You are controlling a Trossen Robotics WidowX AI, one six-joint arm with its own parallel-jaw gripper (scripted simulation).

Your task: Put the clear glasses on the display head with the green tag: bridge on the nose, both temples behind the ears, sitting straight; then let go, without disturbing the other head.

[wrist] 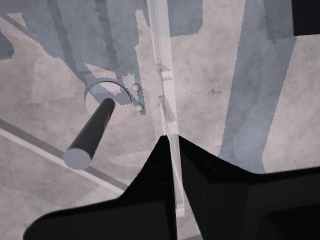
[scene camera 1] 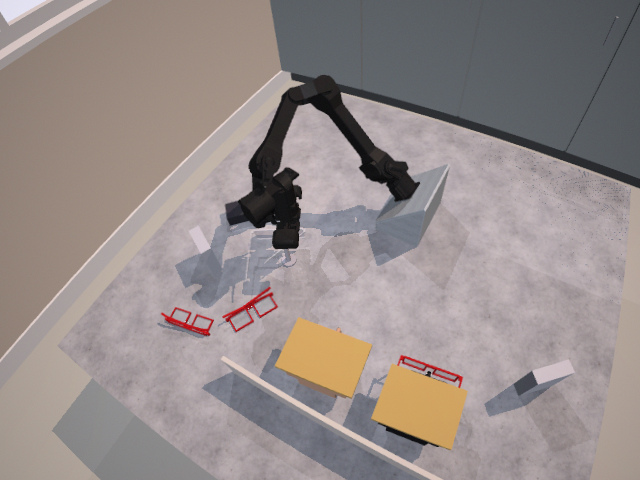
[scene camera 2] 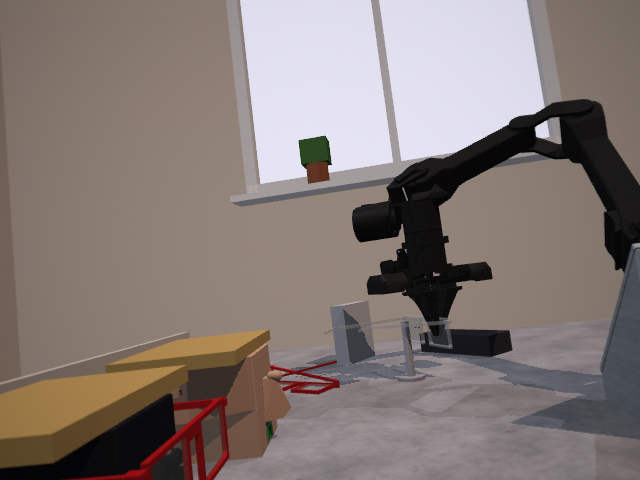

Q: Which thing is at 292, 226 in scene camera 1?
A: The gripper.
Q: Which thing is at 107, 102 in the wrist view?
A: A post.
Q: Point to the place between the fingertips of the gripper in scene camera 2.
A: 438, 335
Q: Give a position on a black box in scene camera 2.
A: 488, 343
